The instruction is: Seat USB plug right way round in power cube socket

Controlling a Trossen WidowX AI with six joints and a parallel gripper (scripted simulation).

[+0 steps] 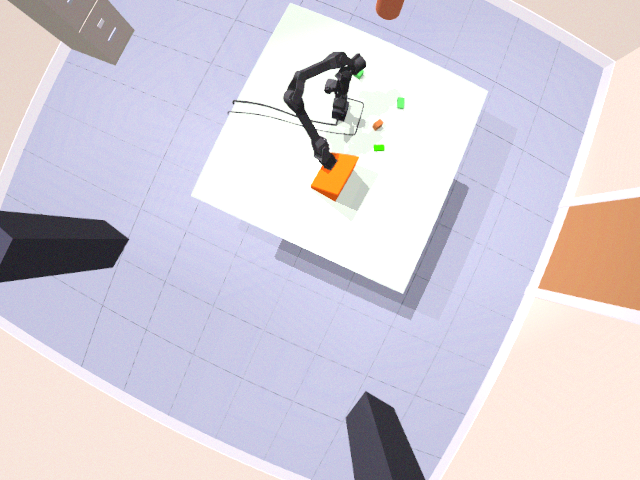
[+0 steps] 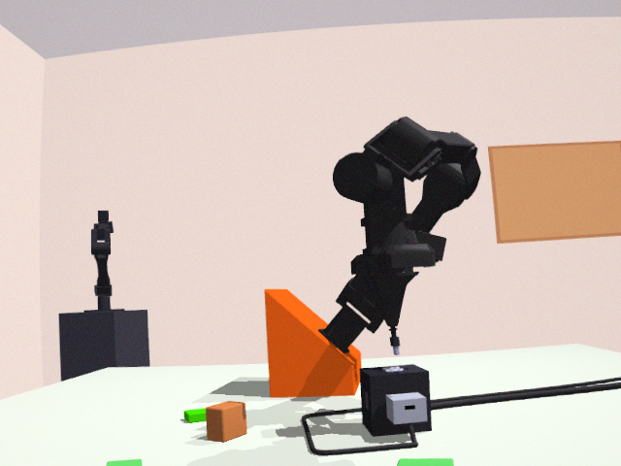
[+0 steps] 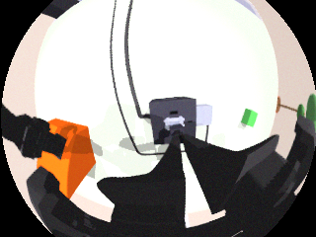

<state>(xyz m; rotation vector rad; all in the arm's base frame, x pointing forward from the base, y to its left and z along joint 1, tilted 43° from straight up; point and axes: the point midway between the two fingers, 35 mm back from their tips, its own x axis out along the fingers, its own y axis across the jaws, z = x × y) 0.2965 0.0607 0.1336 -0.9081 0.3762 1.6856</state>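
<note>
Right now my gripper tip is 6 cm above the USB socket. Round my gripper tip: brown block: 22 cm to the right, 11 cm below, 6 cm ahead; USB plug: 2 cm below.
</note>
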